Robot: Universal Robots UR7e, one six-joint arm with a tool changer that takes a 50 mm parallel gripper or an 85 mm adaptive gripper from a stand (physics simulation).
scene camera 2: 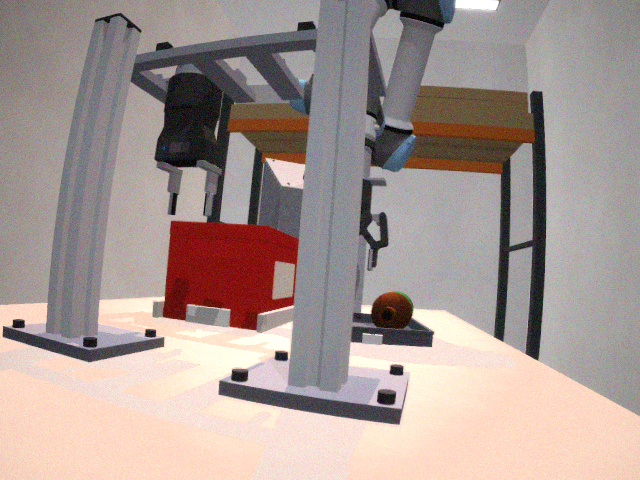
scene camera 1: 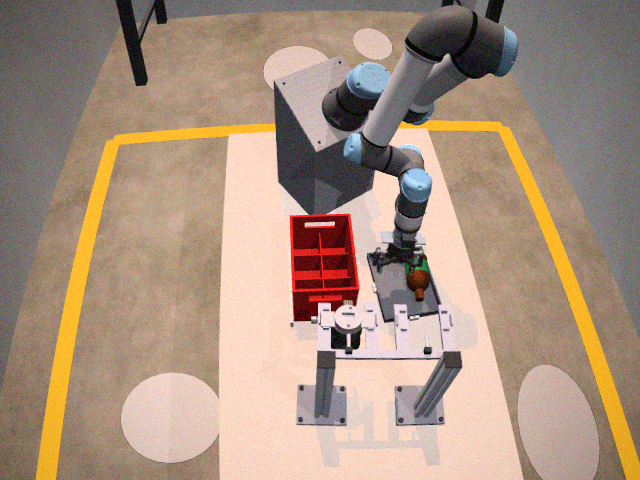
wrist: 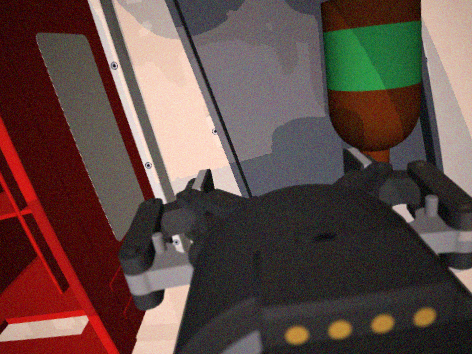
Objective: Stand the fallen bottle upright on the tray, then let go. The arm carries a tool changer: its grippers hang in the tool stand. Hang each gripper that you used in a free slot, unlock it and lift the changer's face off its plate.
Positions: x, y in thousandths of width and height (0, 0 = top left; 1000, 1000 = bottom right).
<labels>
A parallel gripper shows in scene camera 2 (301, 226) and in scene camera 1 (545, 666); in the wrist view it is out of frame.
</labels>
